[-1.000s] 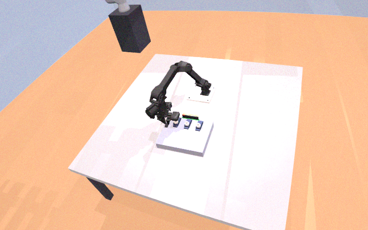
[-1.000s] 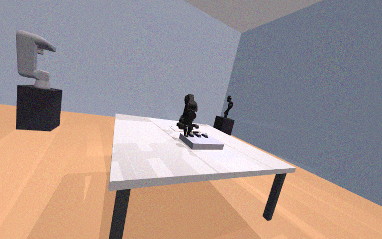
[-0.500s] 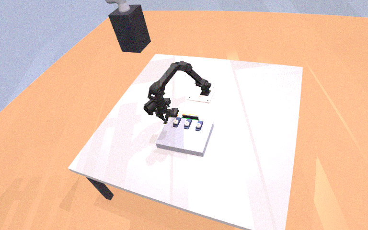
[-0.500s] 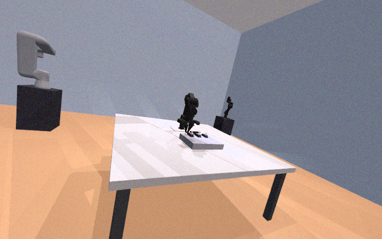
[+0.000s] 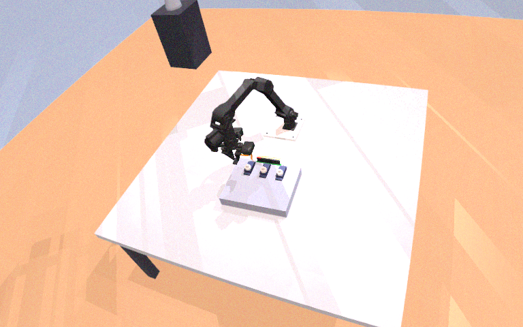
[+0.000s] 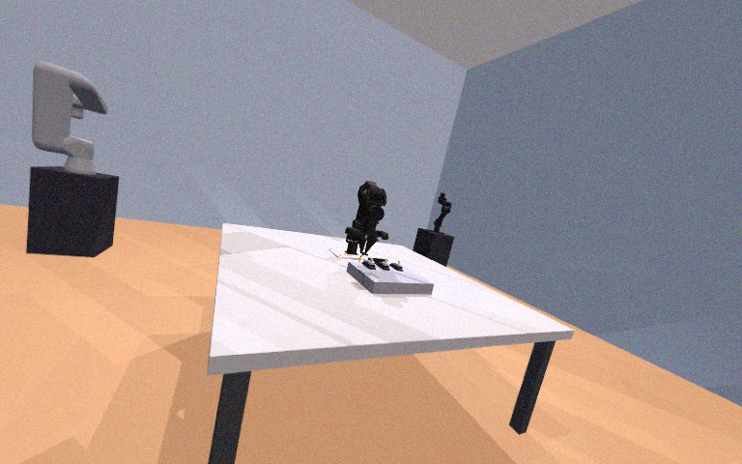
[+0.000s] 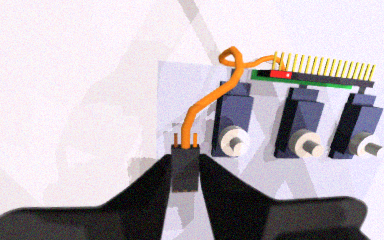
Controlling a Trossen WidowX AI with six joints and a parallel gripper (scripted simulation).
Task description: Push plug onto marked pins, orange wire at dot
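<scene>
Now: gripper tip 7 cm to the right of the red band, 7 cm past it and 4 cm above it. Also, from my gripper tip: printed holder: 13 cm to the left, 9 cm ahead, 8 cm below.
</scene>
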